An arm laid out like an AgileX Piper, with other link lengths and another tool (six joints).
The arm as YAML. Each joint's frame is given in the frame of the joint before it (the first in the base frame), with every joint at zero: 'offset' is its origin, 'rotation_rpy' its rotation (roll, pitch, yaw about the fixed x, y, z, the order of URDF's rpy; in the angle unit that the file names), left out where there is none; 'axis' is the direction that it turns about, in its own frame. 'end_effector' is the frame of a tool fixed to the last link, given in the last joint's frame.
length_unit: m
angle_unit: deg
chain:
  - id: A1
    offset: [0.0, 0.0, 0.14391]
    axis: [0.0, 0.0, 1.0]
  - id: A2
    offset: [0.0, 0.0, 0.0]
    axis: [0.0, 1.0, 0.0]
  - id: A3
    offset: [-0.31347, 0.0, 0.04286]
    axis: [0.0, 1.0, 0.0]
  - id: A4
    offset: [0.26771, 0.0, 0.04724]
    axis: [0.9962, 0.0, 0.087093]
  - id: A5
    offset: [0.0, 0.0, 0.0]
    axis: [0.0, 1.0, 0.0]
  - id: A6
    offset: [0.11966, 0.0, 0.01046]
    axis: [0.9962, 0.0, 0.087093]
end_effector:
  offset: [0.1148, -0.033, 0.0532]
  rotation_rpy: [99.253, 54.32, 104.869]
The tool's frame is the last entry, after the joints.
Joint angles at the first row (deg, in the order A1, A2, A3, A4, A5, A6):
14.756, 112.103, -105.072, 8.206, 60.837, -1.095
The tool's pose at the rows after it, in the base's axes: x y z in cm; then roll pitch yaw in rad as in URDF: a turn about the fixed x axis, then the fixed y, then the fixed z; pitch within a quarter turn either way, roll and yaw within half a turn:
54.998, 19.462, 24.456, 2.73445, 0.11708, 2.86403
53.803, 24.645, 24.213, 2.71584, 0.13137, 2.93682
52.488, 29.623, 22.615, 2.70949, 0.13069, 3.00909
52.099, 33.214, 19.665, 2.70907, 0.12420, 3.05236
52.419, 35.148, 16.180, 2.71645, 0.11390, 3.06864
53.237, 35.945, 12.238, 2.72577, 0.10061, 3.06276
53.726, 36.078, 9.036, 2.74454, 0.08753, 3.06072
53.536, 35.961, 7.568, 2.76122, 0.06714, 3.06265
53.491, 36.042, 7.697, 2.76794, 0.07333, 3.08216
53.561, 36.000, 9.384, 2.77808, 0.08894, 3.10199
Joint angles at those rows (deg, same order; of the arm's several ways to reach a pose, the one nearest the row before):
20.093, 112.103, -105.622, 8.206, 59.298, -0.405
25.342, 112.953, -105.726, 8.206, 57.152, 0.342
30.252, 115.103, -105.724, 8.314, 54.735, 0.775
33.409, 118.740, -105.723, 8.526, 51.316, 0.956
34.837, 122.767, -105.726, 8.635, 47.973, 0.998
35.153, 127.147, -105.726, 8.745, 44.458, 1.193
35.153, 130.482, -105.725, 8.485, 42.358, 1.193
35.153, 131.723, -105.723, 8.485, 42.625, 1.193
35.154, 131.601, -105.725, 8.484, 42.839, 0.001
35.154, 130.488, -107.038, 7.574, 44.991, -0.562

